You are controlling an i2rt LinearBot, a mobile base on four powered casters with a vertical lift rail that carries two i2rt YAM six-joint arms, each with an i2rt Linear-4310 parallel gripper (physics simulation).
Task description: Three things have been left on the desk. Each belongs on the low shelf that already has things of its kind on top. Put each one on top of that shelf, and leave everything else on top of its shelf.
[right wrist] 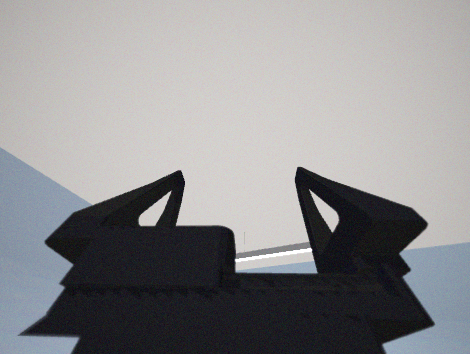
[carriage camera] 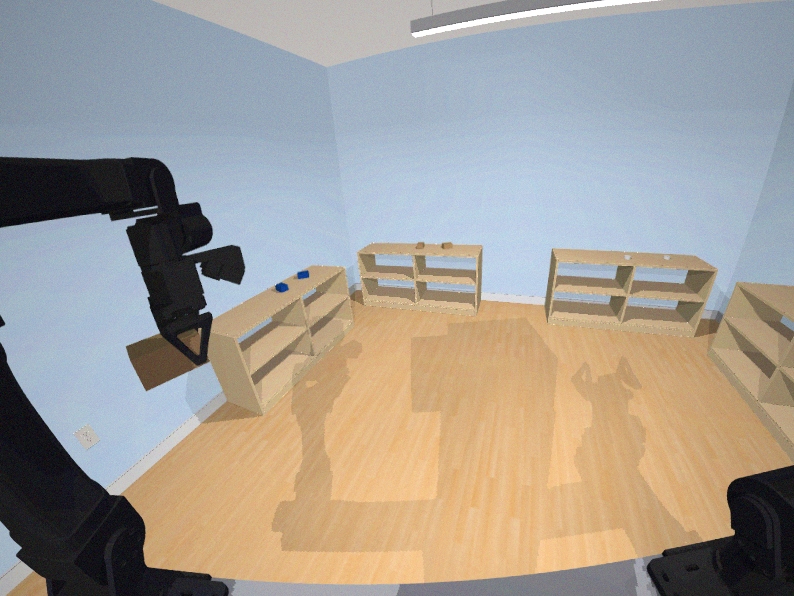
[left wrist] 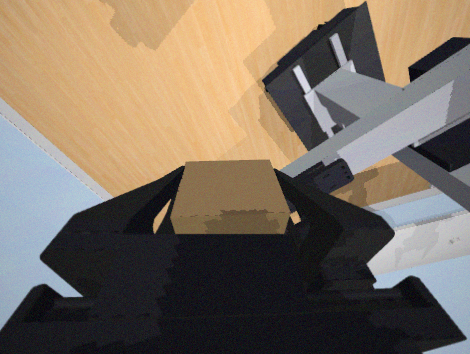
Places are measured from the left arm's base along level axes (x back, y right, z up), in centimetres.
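Where they show: left gripper, fingertip midpoint: (carriage camera: pixel 197 356) (left wrist: pixel 228 174); right gripper, fingertip midpoint: (right wrist: pixel 238 174); right arm's base, origin of the base link: (carriage camera: pixel 745 582).
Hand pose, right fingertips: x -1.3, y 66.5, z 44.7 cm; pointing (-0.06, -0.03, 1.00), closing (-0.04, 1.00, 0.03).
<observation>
After its pixels a point has its place.
My left gripper (carriage camera: pixel 195 359) {y -0.6, x -26.4, z 17.1 cm} (left wrist: pixel 228 174) {y -0.6, x -26.4, z 17.1 cm} is shut on a brown box (carriage camera: pixel 163 365) {y -1.5, x -20.9, z 19.5 cm} (left wrist: pixel 230 187) {y 0.0, x -27.2, z 19.7 cm}, held in the air in front of the near end of the left low shelf in the carriage view. That shelf (carriage camera: pixel 246 311) {y -75.6, x -161.8, z -39.2 cm} has two blue blocks (carriage camera: pixel 282 287) {y -59.8, x -191.6, z -35.5 cm} (carriage camera: pixel 303 274) {y -51.3, x -218.2, z -35.7 cm} on top. The back low shelf (carriage camera: pixel 384 248) {y 12.4, x -291.1, z -39.1 cm} has two small brown boxes (carriage camera: pixel 420 245) {y 49.0, x -278.7, z -35.6 cm} (carriage camera: pixel 447 245) {y 74.7, x -272.3, z -35.8 cm} on top. Another low shelf (carriage camera: pixel 590 255) {y 192.6, x -225.0, z -39.2 cm} carries two small white things (carriage camera: pixel 627 257) {y 216.6, x -209.7, z -37.5 cm} (carriage camera: pixel 667 257) {y 250.2, x -203.9, z -37.4 cm}. My right gripper (right wrist: pixel 238 174) {y 66.6, x -1.3, z 44.7 cm} is open and empty, against the ceiling. The desk does not show in the carriage view.
Part of a fourth low shelf (carriage camera: pixel 766 292) {y 263.3, x -133.4, z -39.1 cm} shows at the right edge. Wood floor (carriage camera: pixel 487 449) {y 69.8, x -95.5, z -100.1 cm} lies between the shelves and my base. Blue walls stand behind the shelves. In the left wrist view my dark base (left wrist: pixel 285 85) {y 16.4, x 5.9, z -70.2 cm} and a pale surface (left wrist: pixel 385 262) {y 9.3, x 157.6, z -28.1 cm} show at the right.
</observation>
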